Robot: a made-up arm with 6 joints. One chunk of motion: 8 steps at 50 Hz.
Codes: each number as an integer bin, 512 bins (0 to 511) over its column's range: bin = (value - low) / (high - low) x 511, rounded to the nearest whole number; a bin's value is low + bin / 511 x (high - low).
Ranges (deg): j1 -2..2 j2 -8..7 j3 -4..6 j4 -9..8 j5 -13..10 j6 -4..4
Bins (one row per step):
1: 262 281 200 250 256 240
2: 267 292 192 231 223 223
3: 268 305 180 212 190 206
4: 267 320 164 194 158 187
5: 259 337 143 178 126 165
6: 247 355 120 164 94 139
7: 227 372 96 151 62 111
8: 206 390 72 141 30 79
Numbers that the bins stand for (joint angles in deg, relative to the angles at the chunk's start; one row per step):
1: 0.05 0.25 -0.09 -0.68 -1.48 -0.24
2: 0.09 0.57 -0.24 -1.32 -2.96 -0.51
3: 0.10 0.95 -0.48 -1.95 -4.45 -0.77
4: 0.09 1.39 -0.79 -2.55 -5.89 -1.07
5: 0.03 1.89 -1.20 -3.08 -7.33 -1.42
6: -0.07 2.42 -1.65 -3.54 -8.77 -1.82
7: -0.22 2.92 -2.12 -3.98 -10.21 -2.26
8: -0.39 3.45 -2.59 -4.31 -11.65 -2.76

